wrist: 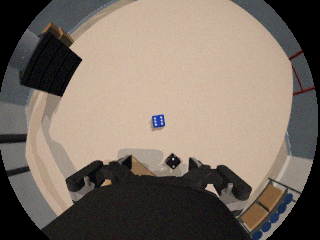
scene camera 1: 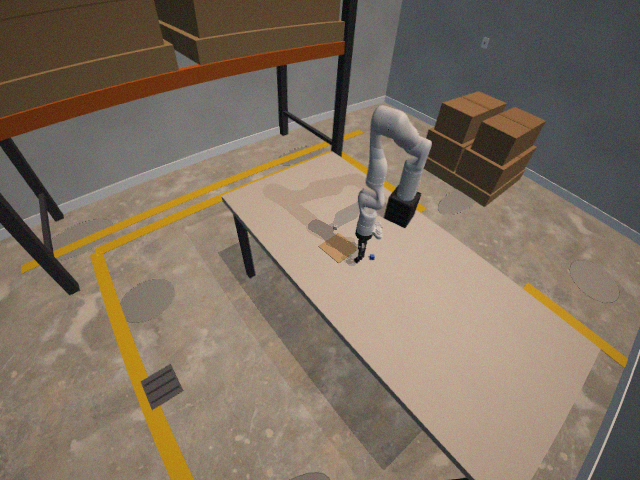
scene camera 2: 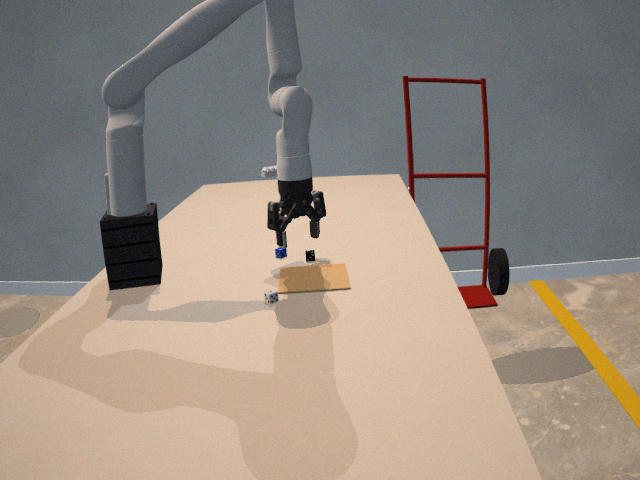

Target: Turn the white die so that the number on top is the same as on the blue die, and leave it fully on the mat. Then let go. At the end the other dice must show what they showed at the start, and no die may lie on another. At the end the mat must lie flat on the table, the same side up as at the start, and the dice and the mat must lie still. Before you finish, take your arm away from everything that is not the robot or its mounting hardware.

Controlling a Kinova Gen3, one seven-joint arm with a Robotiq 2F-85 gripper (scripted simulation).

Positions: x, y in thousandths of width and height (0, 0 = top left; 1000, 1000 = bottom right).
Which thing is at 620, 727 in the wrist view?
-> The gripper.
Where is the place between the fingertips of the gripper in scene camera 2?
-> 468, 505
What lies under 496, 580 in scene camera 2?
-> A tan mat.
